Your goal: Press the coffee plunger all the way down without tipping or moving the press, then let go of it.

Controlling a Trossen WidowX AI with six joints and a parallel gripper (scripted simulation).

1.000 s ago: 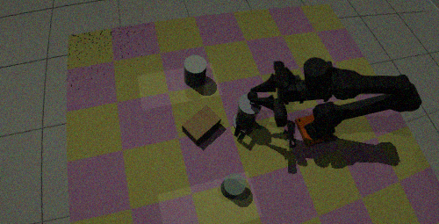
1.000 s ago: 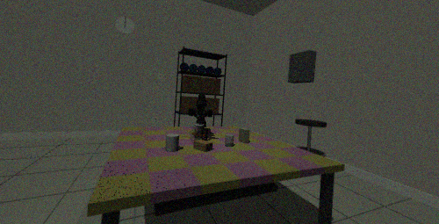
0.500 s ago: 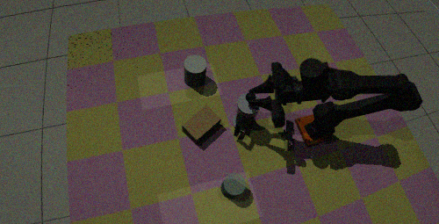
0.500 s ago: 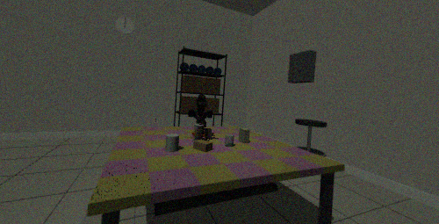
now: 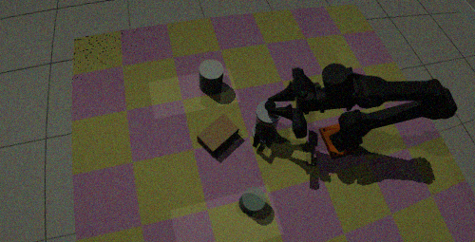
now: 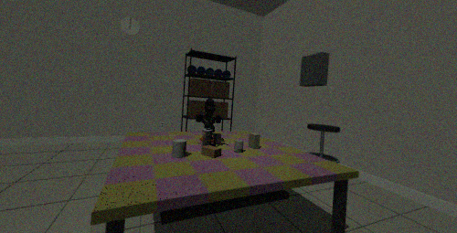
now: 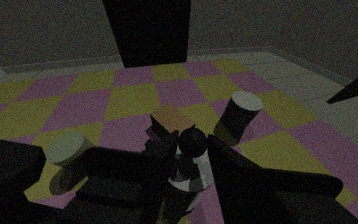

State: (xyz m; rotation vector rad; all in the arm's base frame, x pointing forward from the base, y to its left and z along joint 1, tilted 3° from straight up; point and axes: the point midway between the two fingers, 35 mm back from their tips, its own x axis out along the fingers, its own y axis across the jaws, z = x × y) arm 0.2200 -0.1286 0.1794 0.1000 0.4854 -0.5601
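Now: gripper tip 20 mm to the right of the coffee press and 90 mm above it. Round my gripper tip: tan box: 130 mm ahead, 30 mm to the right, 150 mm below; pale cup: 130 mm ahead, 200 mm to the left, 140 mm below.
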